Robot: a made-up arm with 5 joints.
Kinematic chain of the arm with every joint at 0, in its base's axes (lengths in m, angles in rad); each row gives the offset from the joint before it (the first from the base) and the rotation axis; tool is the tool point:
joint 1: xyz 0 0 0.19 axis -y
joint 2: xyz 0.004 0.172 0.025 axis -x
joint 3: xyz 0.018 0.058 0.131 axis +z
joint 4: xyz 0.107 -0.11 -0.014 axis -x
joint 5: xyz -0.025 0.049 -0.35 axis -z
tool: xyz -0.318 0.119 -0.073
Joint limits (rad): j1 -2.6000..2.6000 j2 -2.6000..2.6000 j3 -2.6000..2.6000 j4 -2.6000..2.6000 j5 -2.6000..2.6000
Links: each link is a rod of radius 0.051 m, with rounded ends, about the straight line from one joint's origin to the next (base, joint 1, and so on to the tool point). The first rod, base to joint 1, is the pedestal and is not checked.
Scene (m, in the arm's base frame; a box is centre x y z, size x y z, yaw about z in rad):
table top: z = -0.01
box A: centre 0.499 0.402 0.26 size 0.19 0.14 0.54 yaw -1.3
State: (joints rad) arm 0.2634 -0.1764 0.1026 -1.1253 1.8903
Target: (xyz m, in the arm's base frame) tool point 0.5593 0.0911 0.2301
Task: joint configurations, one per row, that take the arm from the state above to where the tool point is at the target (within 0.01 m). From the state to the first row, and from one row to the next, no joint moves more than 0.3 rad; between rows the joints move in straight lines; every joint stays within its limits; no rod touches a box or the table.
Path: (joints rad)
1: 0.2434 -0.3880 -0.0431 -1.2634 2.1269
2: 0.2234 -0.5996 -0.1888 -1.4015 2.3634
3: 0.2034 -0.8112 -0.3345 -1.5396 2.6000
4: 0.0052 -0.6346 -0.6221 -1.3515 2.4400
5: -0.1930 -0.4580 -0.9098 -1.1634 2.2799

